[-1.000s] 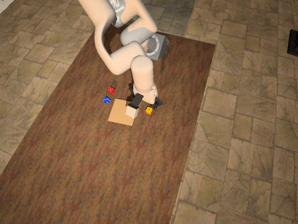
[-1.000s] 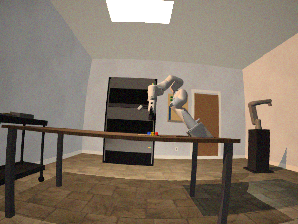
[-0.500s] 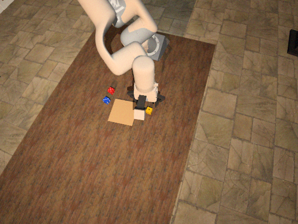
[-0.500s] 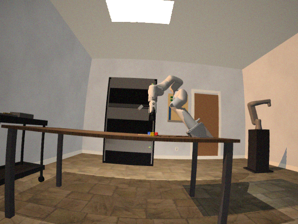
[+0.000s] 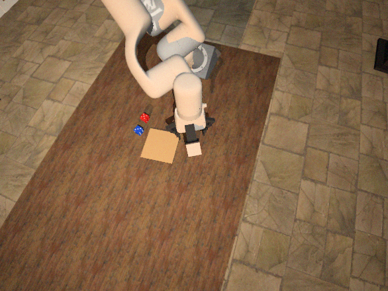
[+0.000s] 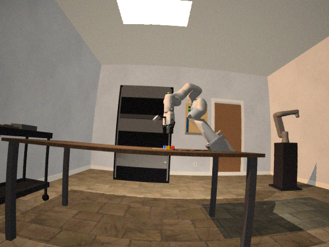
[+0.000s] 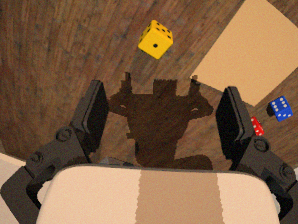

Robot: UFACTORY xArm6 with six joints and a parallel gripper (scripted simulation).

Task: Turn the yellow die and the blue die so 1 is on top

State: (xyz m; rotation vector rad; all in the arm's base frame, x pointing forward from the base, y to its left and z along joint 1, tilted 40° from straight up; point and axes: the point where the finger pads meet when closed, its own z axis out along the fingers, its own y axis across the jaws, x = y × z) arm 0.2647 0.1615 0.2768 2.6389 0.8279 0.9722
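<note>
Now: the yellow die 1 cm behind my hand and 11 cm below it. Also, from my hand: red die 3 cm behind, 26 cm to the right, 11 cm below; then tan mat 5 cm ahead, 13 cm to the right, 13 cm below; then blue die 3 cm ahead, 25 cm to the right, 11 cm below.
</note>
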